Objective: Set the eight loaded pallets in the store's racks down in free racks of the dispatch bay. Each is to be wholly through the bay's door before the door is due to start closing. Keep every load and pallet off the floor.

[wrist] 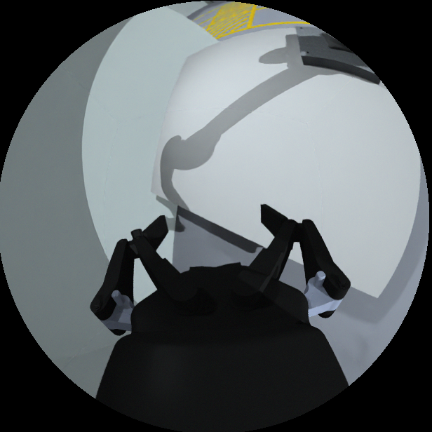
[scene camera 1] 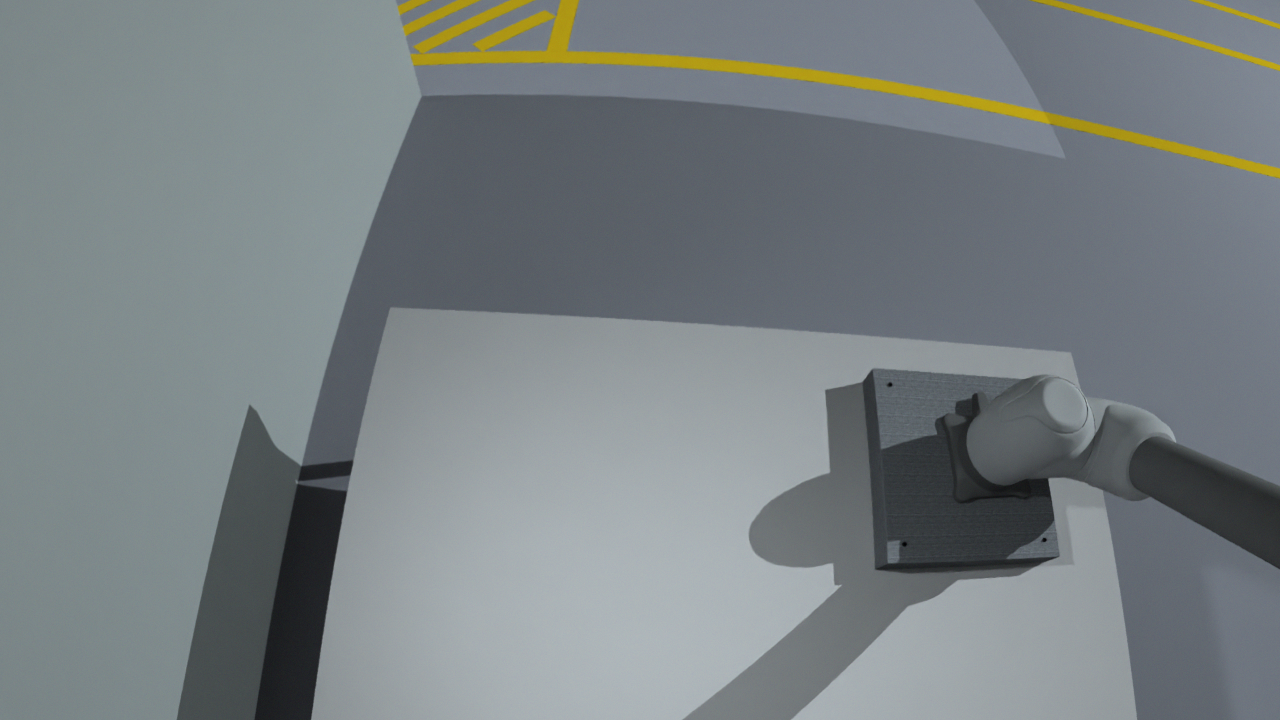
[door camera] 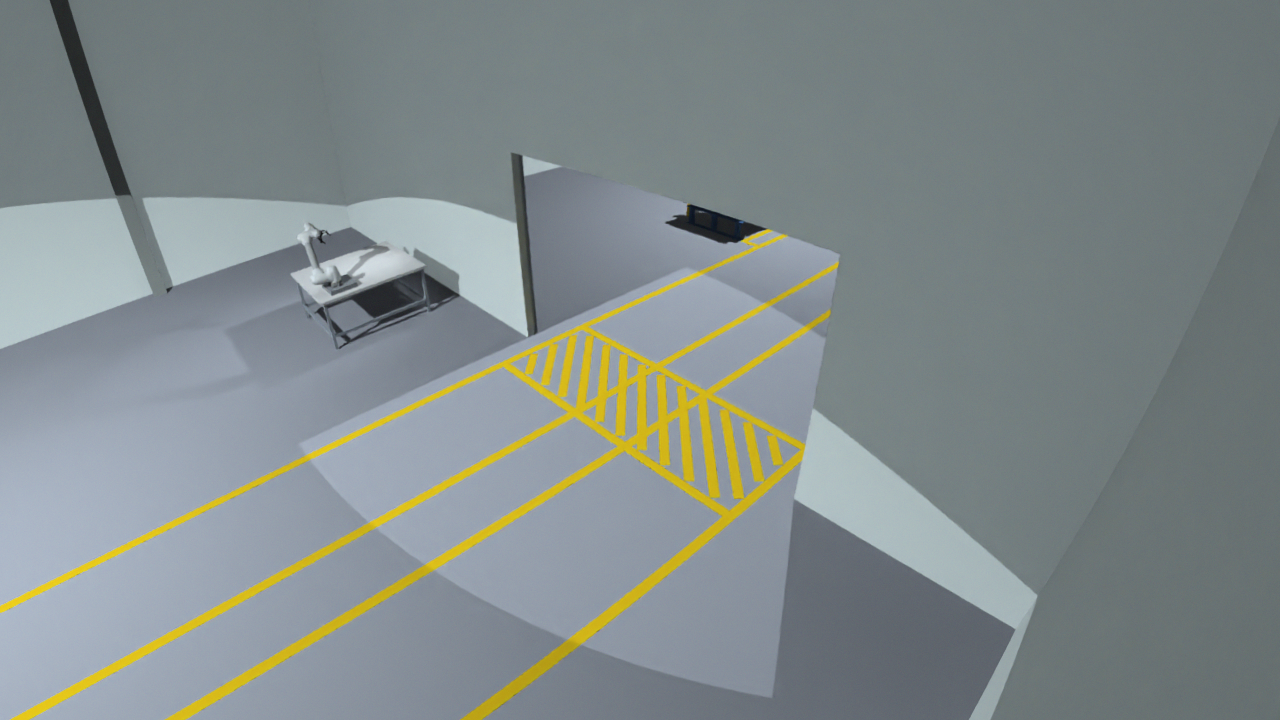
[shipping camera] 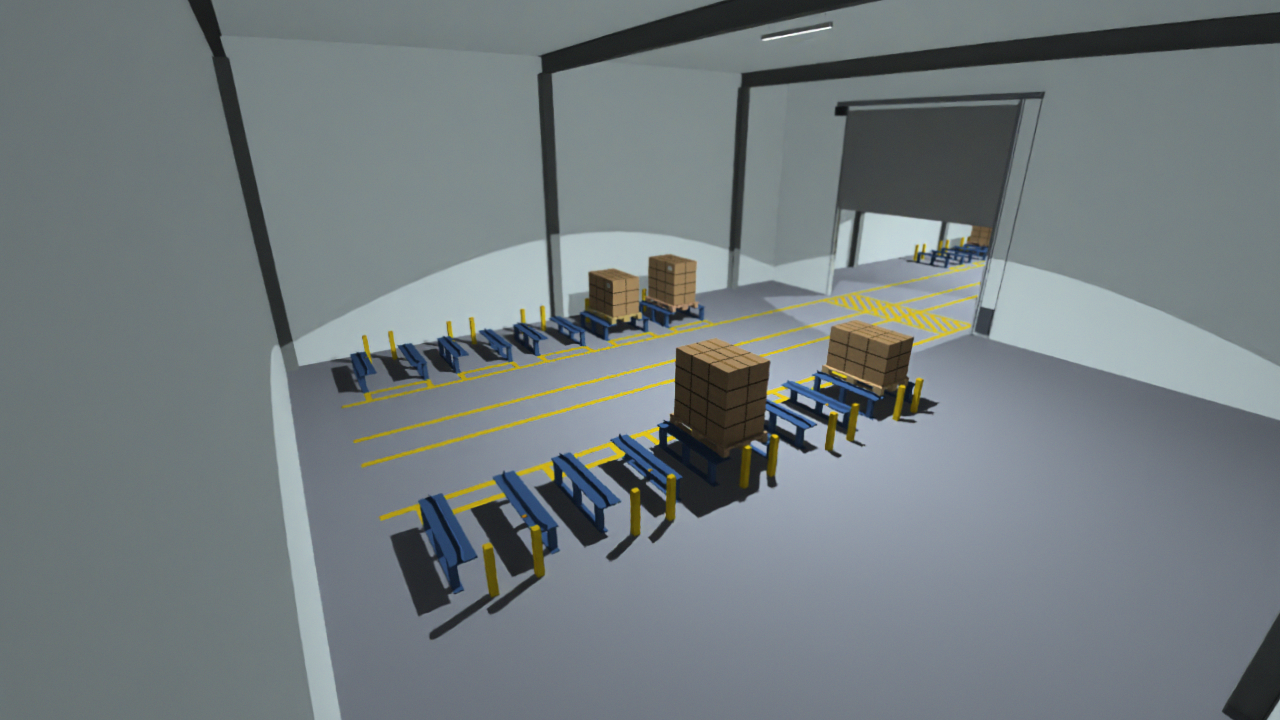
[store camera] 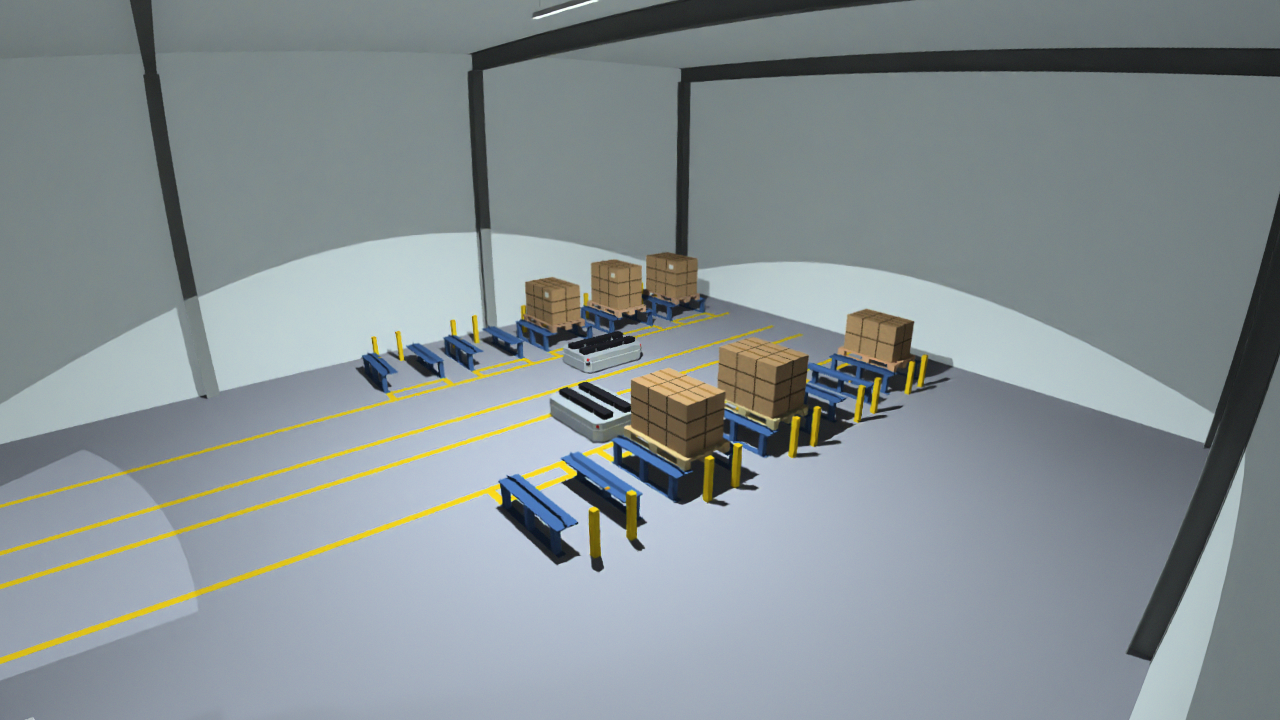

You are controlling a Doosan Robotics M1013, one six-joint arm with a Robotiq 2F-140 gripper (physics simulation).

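Where they show: gripper, fingertip midpoint: (door camera: 328, 239); arm's base, origin of the base link: (scene camera 1: 985, 457) (door camera: 336, 284).
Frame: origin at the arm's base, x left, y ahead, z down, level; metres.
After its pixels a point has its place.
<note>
In the store camera view, three loaded pallets (store camera: 552, 302) {x -5.934, y -8.859, z -0.164 m} (store camera: 616, 286) {x -5.928, y -10.557, z -0.214 m} (store camera: 671, 277) {x -5.911, y -12.246, z -0.160 m} stand on blue racks in the far row. Three more (store camera: 677, 411) {x -0.479, y -6.899, z -0.246 m} (store camera: 762, 376) {x -0.467, y -8.571, z -0.250 m} (store camera: 878, 336) {x -0.427, y -11.993, z -0.095 m} stand on racks in the near row. In the shipping camera view, the bay holds two loaded pallets (shipping camera: 613, 293) {x -6.744, y 8.869, z -0.242 m} (shipping camera: 672, 281) {x -6.747, y 7.168, z -0.274 m} on far racks and two (shipping camera: 721, 394) {x -1.235, y 10.871, z -0.396 m} (shipping camera: 868, 355) {x -1.294, y 7.431, z -0.129 m} on near racks. The door (shipping camera: 930, 161) {x -3.721, y 1.778, z -3.038 m} hangs over the upper part of its opening. Two low carriers (store camera: 602, 354) {x -4.259, y -8.789, z 0.493 m} (store camera: 586, 413) {x -2.425, y -6.991, z 0.491 m} with bare decks stand between the store's rows. My gripper (wrist: 213, 218) is open and empty above the table's edge.
Unloaded racks (shipping camera: 444, 528) {x -1.820, y 14.349, z 0.462 m} (shipping camera: 413, 360) {x -7.081, y 13.236, z 0.454 m} stand in both bay rows, and others (store camera: 537, 503) {x -0.865, y -5.080, z 0.461 m} (store camera: 377, 367) {x -6.431, y -5.271, z 0.463 m} in the store. Yellow posts (shipping camera: 490, 570) (store camera: 594, 532) stand behind racks. The white table (door camera: 380, 265) {x 0.204, y 0.774, z 0.061 m} (scene camera 1: 581, 447) {x -0.049, y 0.796, z 0.060 m} carries the arm beside the doorway wall. Yellow hatching (door camera: 662, 411) {x -4.372, y 1.701, z 0.809 m} crosses the doorway lanes.
</note>
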